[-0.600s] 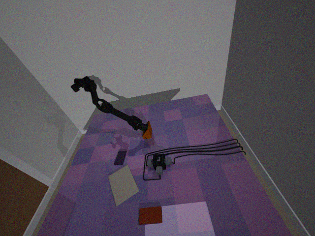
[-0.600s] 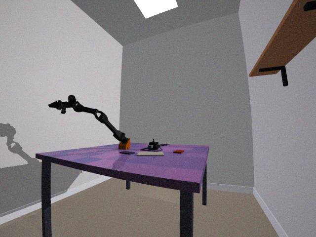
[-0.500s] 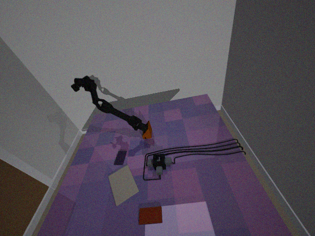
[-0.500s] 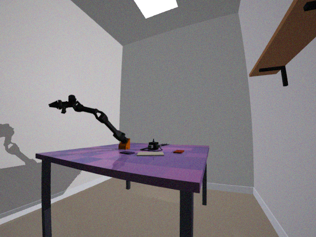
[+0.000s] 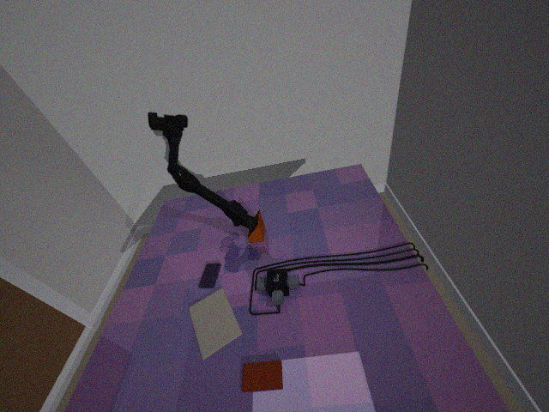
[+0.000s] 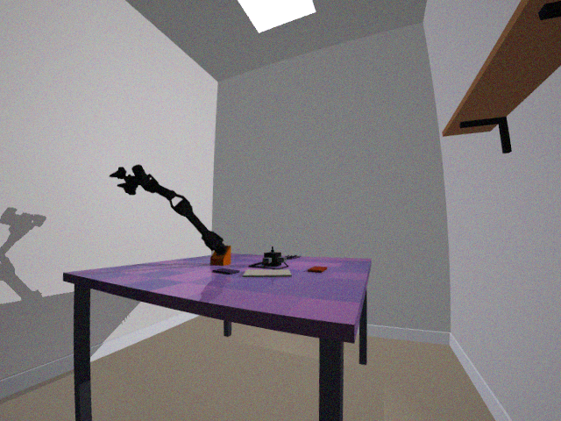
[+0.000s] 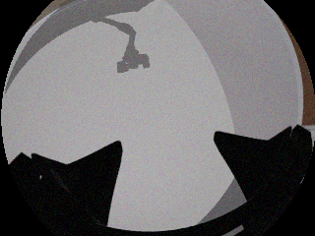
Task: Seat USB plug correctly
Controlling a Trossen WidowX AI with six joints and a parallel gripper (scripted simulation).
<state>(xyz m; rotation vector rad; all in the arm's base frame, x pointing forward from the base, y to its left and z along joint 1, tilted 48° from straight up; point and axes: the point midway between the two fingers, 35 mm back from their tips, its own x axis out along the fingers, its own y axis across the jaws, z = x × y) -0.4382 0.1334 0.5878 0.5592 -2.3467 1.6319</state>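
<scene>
My gripper tip is 860 mm short of the USB plug, 410 mm to the right of it and 410 mm above it. From my gripper tip the other things lie so: white sheet 930 mm ahead, 140 mm to the left, 490 mm below; red card 1150 mm ahead, 320 mm to the left, 490 mm below.
</scene>
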